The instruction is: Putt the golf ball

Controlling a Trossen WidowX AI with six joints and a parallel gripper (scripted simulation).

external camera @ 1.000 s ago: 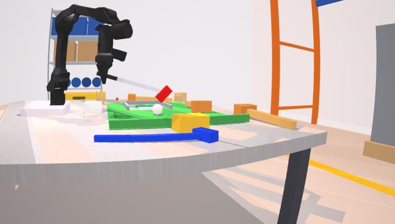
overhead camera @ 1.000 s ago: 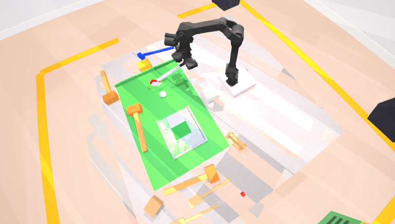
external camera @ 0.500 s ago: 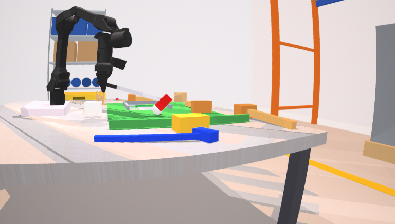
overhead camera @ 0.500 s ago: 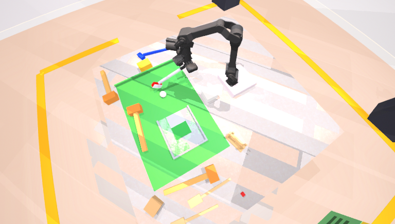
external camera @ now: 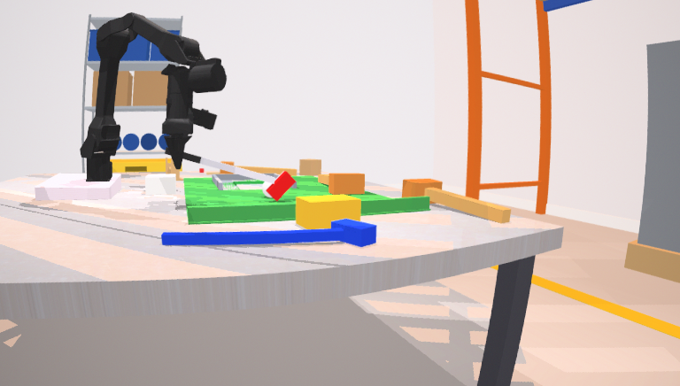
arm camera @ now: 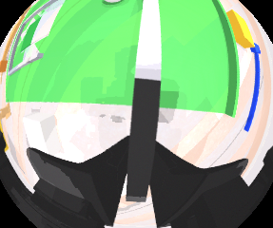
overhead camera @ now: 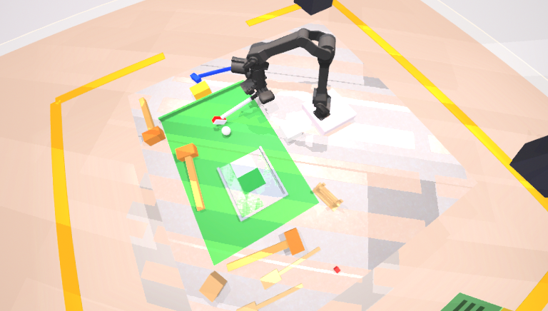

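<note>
Right now my gripper tip is 120 mm short of the red putter, 10 mm to the left of it and 10 mm above it. Also, from my gripper tip: green mat 270 mm ahead, 160 mm to the left, 80 mm below; then white block 210 mm to the left, 50 mm below, 30 mm behind; then white golf ball 220 mm ahead, 50 mm below, 40 mm to the left.
</note>
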